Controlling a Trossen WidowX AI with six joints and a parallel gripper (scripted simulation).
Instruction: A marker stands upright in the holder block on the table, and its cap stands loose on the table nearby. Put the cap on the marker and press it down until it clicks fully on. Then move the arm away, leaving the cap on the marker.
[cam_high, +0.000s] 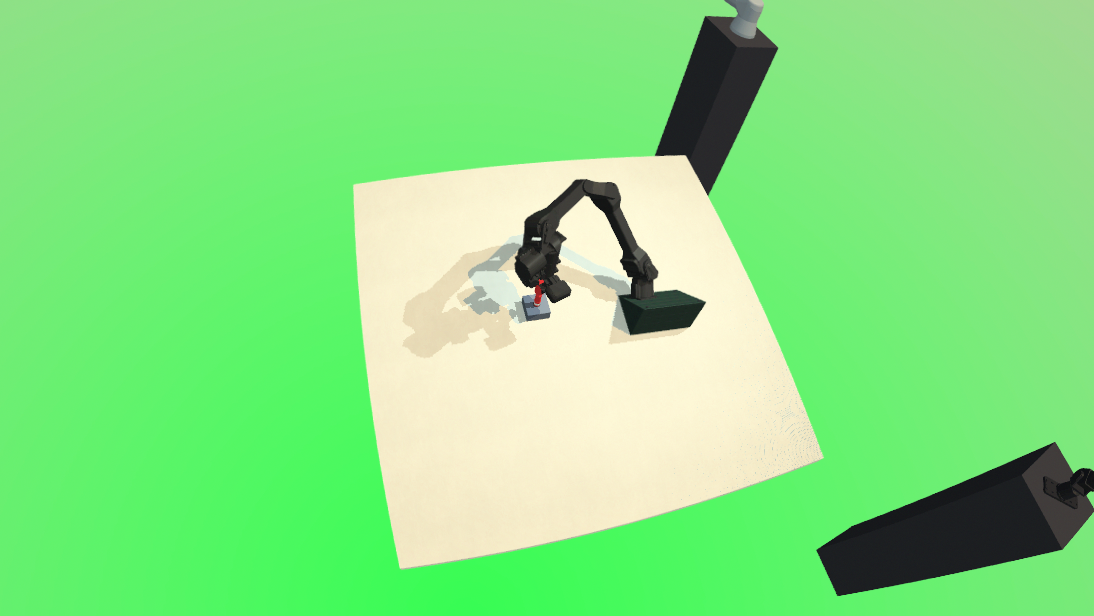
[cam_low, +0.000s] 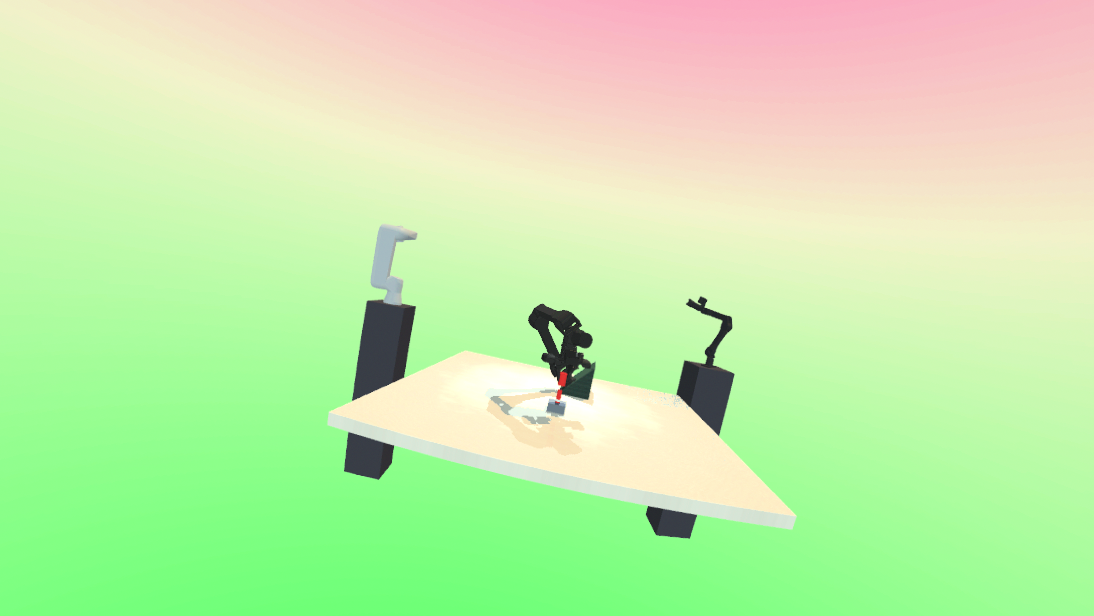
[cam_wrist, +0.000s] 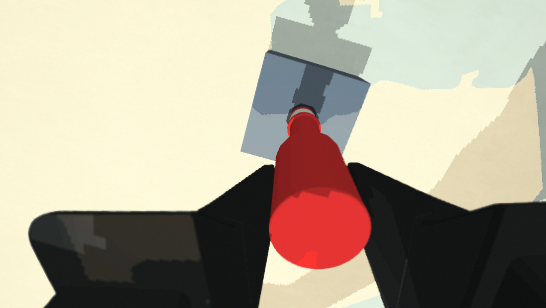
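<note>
The holder block lies 10 cm below my gripper tip. Also, from my gripper tip: red cap (1 cm above).
</note>
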